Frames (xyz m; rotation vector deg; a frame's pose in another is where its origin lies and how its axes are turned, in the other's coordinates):
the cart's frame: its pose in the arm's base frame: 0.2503 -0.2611 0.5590 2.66 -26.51 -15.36
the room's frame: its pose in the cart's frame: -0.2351 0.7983 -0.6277 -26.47 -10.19 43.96
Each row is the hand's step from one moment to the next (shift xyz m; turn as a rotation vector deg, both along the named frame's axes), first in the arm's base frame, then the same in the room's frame.
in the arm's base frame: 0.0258 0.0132 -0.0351 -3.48 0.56 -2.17
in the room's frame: 0.0137 0.0273 -0.0338 -3.28 2.40 0.79
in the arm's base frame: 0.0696 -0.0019 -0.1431 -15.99 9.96 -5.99
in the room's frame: 0.0006 0.0751 -0.1403 -9.98 14.17 9.50
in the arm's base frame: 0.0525 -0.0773 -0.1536 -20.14 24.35 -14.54
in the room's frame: -0.0536 0.0272 -0.1694 -9.41 31.20 12.16
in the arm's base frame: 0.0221 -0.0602 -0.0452 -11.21 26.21 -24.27
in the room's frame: -0.0288 -0.0217 -0.0697 -5.08 37.08 0.99
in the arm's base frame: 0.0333 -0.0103 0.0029 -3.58 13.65 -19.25
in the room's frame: 0.0223 -0.0156 -0.0220 -3.33 23.02 -5.36
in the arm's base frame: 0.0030 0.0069 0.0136 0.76 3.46 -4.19
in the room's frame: 0.0108 -0.0037 0.0105 0.73 5.11 -1.87
